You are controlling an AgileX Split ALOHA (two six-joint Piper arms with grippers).
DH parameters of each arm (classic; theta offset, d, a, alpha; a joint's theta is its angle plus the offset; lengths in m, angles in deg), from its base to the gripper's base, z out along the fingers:
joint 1: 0 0.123 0 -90
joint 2: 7.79 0 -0.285 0
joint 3: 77.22 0 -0.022 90
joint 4: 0 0.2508 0 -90
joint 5: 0 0 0.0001 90
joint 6: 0 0.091 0 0
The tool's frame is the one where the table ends.
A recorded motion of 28 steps. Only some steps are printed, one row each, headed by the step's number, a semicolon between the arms.
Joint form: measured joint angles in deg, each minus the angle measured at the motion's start. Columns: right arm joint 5, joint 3, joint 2, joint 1, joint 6, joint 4; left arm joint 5, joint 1, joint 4, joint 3, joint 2, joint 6.
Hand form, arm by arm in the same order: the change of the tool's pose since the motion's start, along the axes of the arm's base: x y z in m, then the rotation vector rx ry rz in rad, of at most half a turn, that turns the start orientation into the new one. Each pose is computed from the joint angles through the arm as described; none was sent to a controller.
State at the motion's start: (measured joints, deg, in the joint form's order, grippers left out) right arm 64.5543 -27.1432 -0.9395 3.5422 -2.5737 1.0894; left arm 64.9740 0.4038 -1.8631 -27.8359 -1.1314 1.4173
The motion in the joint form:
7: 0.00 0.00 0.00 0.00 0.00 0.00; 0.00 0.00 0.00 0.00 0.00 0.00
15: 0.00 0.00 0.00 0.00 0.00 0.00; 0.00 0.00 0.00 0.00 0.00 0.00
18: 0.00 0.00 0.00 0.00 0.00 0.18; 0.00 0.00 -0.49 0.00 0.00 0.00
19: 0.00 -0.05 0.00 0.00 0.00 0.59; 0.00 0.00 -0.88 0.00 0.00 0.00
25: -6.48 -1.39 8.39 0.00 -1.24 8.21; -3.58 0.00 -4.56 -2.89 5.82 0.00
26: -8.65 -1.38 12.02 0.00 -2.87 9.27; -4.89 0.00 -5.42 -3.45 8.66 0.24
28: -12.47 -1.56 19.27 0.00 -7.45 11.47; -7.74 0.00 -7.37 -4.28 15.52 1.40
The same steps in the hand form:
7: 0.0000 0.0000 0.0000 0.0000 0.0000 0.0000; 0.0000 0.0000 0.0000 0.0000 0.0000 0.0000
15: 0.0000 0.0000 0.0000 0.0000 0.0000 0.0000; 0.0000 0.0000 0.0000 0.0000 0.0000 0.0000
18: 0.0000 0.0003 0.0000 0.0026 0.0002 0.0017; 0.0000 -0.0007 0.0000 -0.0071 0.0000 -0.0048
19: -0.0002 0.0008 0.0003 0.0087 -0.0003 0.0056; 0.0000 -0.0013 0.0000 -0.0127 -0.0001 -0.0086
25: 0.0238 0.0124 0.0158 0.1104 0.0144 0.0730; 0.0130 -0.0062 0.0196 -0.0694 -0.0117 -0.0389
26: 0.0356 0.0142 0.0174 0.1055 0.0373 0.0885; 0.0213 -0.0072 0.0239 -0.0807 0.0049 -0.0455
28: 0.0588 0.0177 0.0186 0.0795 0.0845 0.1303; 0.0430 -0.0093 0.0296 -0.0991 0.0587 -0.0626

